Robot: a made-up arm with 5 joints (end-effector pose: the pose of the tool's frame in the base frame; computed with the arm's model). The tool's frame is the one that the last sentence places.
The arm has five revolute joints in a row. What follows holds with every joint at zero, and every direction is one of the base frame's. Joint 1 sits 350 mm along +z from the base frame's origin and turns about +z. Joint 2 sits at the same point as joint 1 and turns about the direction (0, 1, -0.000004). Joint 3 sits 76 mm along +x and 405 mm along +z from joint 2 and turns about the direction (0, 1, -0.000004). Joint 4 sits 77 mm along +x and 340 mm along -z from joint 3 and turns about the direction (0, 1, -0.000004). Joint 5 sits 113 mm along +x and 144 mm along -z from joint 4 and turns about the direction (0, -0.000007, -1). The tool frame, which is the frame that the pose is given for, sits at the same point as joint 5; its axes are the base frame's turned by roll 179.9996, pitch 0 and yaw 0 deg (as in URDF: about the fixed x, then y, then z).
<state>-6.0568 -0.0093 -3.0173 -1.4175 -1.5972</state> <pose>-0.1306 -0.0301 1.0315 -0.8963 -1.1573 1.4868</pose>
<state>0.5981 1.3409 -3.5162 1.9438 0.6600</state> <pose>0.6534 0.4452 0.5107 -2.9910 0.0926 -0.2813</pose>
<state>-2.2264 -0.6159 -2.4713 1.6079 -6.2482</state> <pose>0.0467 0.0607 1.1675 0.7298 -1.5497 0.7149</pose>
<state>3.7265 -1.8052 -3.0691 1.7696 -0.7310</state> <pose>0.7023 0.4651 0.3471 0.0226 -0.0292 -0.1461</pose>
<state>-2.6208 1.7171 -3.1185 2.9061 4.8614</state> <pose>-0.5217 -0.2993 0.1121 -1.3887 0.9491 -0.6855</pose>
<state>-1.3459 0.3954 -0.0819 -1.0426 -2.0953</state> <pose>0.0836 -0.3653 0.3152 2.2494 0.8846 -0.1377</pose>
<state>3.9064 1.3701 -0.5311 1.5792 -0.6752</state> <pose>-0.0220 -0.0211 0.1049 -0.4771 0.5440 0.0857</pose>
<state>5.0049 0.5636 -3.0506 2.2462 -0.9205</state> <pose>0.1645 -0.5464 0.8555 2.8761 -0.5201 0.1606</pose>
